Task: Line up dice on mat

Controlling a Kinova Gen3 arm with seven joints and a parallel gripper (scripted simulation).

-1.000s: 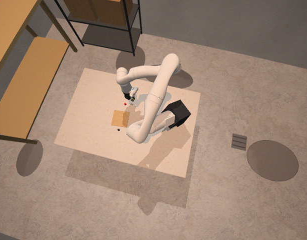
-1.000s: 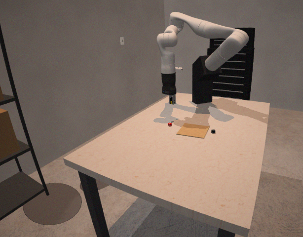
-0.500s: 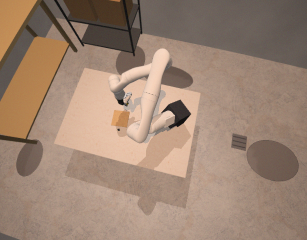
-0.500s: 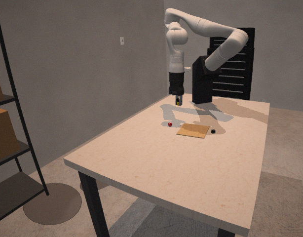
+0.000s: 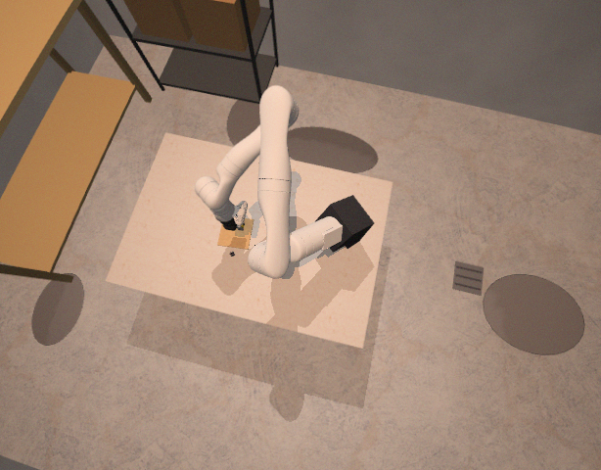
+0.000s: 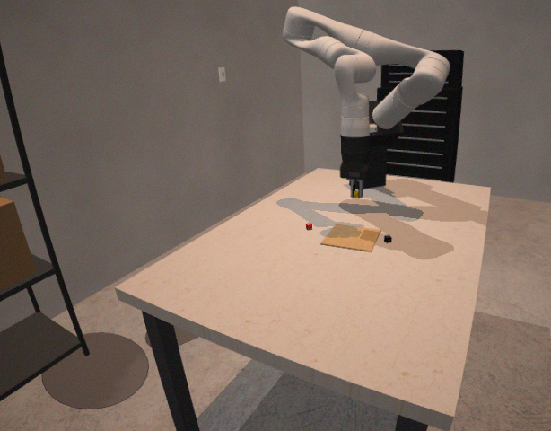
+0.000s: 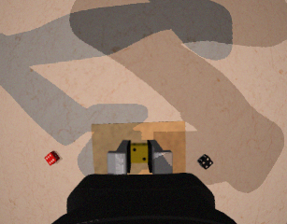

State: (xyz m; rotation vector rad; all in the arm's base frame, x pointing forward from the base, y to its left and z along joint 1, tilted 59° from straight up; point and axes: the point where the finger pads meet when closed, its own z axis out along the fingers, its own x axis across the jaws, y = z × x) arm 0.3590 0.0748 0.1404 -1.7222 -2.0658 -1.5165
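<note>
The yellow die lies 10 mm below my hand. Round my hand: tan mat: 40 mm ahead, 20 mm to the left, 120 mm below; black die: 10 mm behind, 110 mm to the left, 120 mm below; red die: 90 mm ahead, 110 mm to the right, 120 mm below.
</note>
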